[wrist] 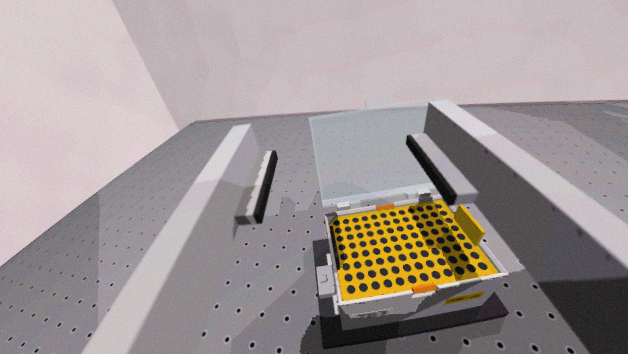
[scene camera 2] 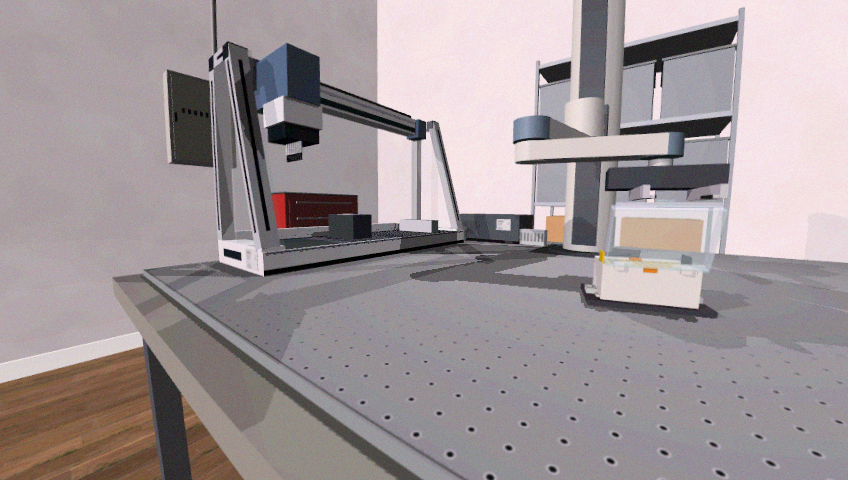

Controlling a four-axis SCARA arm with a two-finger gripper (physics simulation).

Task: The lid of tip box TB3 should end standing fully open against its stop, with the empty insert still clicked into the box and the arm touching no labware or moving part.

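Pixels of known places: gripper, fingertip midpoint: (wrist: 339,131) (scene camera 2: 683,191); arm's base at its link origin: (scene camera 2: 586,254).
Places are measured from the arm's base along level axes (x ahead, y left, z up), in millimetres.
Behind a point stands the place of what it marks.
Note:
Tip box TB3 (scene camera 2: 648,289) @(x 606, y 174, z 42 mm) (wrist: 420,304) @(x 524, y 152, z 50 mm) is a white box on a dark base. Its yellow insert (wrist: 387,252) @(x 554, y 176, z 70 mm) sits level inside, between orange clips, with a yellow tab (scene camera 2: 601,256) @(x 584, y 110, z 79 mm) (wrist: 469,225) @(x 576, y 110, z 81 mm) upright at one side. The clear lid (scene camera 2: 717,237) @(x 624, y 239, z 121 mm) (wrist: 370,155) @(x 632, y 188, z 112 mm) stands up from the hinge side; whether it rests on its stop cannot be told. My gripper (scene camera 2: 675,194) @(x 547, y 207, z 181 mm) (wrist: 339,131) @(x 547, y 207, z 181 mm) is shut and empty, its fingers standing a gap apart at their closed position. In the scene view it is just above the lid's top edge. The right finger overlaps the lid in the wrist view; contact is not clear.
The arm (scene camera 2: 595,148) @(x 452, y 73, z 271 mm) reaches over from its column (scene camera 2: 592,71) @(x 77, y 1, z 567 mm). A gantry machine (scene camera 2: 357,252) @(x 606, y -450, z 34 mm) stands at the left rear of the perforated table (scene camera 2: 476,356) @(x 875, y 45, z 13 mm). Behind are a dark box (scene camera 2: 482,227) @(x -35, y -409, z 72 mm), an orange-brown block (scene camera 2: 554,228) and a shelf unit (scene camera 2: 736,89).

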